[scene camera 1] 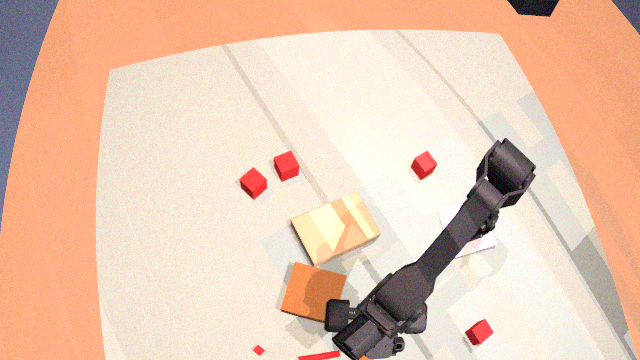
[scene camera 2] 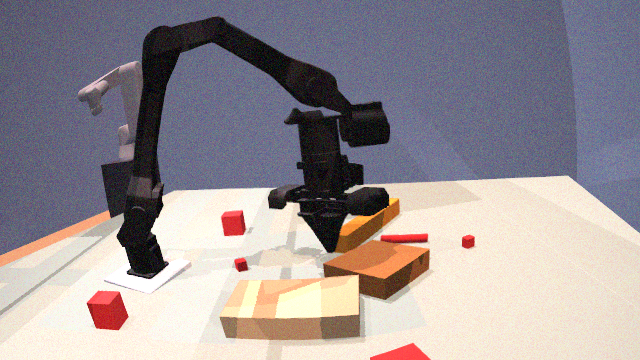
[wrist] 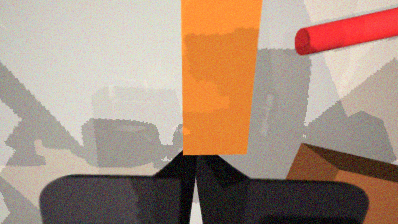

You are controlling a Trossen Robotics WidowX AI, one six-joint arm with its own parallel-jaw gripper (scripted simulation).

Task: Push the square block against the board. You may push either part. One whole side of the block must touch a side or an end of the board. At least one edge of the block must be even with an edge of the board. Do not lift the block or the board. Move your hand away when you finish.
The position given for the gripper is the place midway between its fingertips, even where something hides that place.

In view: the gripper (scene camera 2: 331, 252), an orange-yellow bar (scene camera 2: 354, 233) and a square block (scene camera 2: 384, 268).
The orange-yellow bar is seen too in the wrist view (wrist: 219, 52). The square block shows as well in scene camera 1 (scene camera 1: 309, 289). The gripper shows as well in scene camera 1 (scene camera 1: 368, 323) and in the wrist view (wrist: 195, 150).
